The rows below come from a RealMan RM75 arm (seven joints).
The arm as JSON. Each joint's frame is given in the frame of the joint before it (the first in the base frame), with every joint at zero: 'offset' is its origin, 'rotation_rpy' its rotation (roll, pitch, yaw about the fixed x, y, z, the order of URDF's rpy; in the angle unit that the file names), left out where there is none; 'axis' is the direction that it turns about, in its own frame. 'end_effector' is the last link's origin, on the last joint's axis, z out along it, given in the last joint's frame.
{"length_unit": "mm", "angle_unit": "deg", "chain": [
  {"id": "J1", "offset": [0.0, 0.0, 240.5], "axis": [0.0, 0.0, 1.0]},
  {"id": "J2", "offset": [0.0, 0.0, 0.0], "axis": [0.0, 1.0, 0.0]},
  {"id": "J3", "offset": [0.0, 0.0, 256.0], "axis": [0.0, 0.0, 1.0]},
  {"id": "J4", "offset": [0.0, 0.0, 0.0], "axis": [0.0, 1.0, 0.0]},
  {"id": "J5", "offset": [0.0, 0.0, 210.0], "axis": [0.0, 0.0, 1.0]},
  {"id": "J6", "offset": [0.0, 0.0, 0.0], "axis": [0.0, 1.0, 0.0]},
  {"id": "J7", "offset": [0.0, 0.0, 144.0], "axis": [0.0, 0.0, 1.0]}
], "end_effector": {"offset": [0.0, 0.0, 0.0]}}
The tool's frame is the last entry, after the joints.
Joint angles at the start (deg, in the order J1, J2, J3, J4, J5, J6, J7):
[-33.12 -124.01 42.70 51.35 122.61 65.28 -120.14]
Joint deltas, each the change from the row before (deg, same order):
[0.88 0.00 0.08 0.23 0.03 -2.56 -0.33]
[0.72 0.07 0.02 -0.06 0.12 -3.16 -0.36]
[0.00 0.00 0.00 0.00 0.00 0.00 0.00]
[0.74 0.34 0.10 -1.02 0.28 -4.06 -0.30]
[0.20 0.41 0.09 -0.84 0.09 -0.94 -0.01]
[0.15 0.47 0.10 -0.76 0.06 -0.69 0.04]
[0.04 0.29 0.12 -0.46 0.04 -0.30 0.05]
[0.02 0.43 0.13 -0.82 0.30 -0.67 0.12]
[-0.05 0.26 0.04 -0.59 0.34 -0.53 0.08]
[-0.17 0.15 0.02 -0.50 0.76 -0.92 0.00]
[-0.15 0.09 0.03 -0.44 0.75 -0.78 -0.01]
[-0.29 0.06 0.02 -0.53 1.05 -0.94 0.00]
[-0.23 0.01 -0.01 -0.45 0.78 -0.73 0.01]
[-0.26 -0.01 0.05 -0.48 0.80 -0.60 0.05]
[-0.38 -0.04 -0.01 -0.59 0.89 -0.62 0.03]
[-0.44 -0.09 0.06 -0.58 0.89 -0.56 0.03]
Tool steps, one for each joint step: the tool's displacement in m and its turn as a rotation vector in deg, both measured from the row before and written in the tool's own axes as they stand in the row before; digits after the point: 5 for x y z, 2 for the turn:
[-0.00136 -0.00890 -0.00346 2.78 1.13 -0.76]
[-0.00072 -0.01038 -0.00293 3.24 1.28 -0.82]
[0.00000 0.00000 0.00000 0.00 0.00 0.00]
[-0.00346 -0.01420 -0.00248 4.05 0.98 -1.12]
[-0.00248 -0.00535 -0.00077 1.06 -0.19 -0.36]
[-0.00176 -0.00490 -0.00093 0.87 -0.22 -0.19]
[-0.00093 -0.00234 -0.00029 0.38 -0.21 0.00]
[-0.00192 -0.00417 -0.00020 0.82 -0.42 0.09]
[-0.00133 -0.00276 0.00017 0.62 -0.32 0.11]
[-0.00082 -0.00279 0.00078 0.99 -0.31 0.36]
[-0.00110 -0.00213 0.00087 0.84 -0.36 0.36]
[-0.00103 -0.00186 0.00153 0.96 -0.48 0.59]
[-0.00104 -0.00116 0.00135 0.69 -0.37 0.40]
[-0.00131 -0.00039 0.00164 0.52 -0.49 0.50]
[-0.00124 0.00019 0.00215 0.46 -0.54 0.51]
[-0.00108 0.00121 0.00255 0.31 -0.58 0.60]

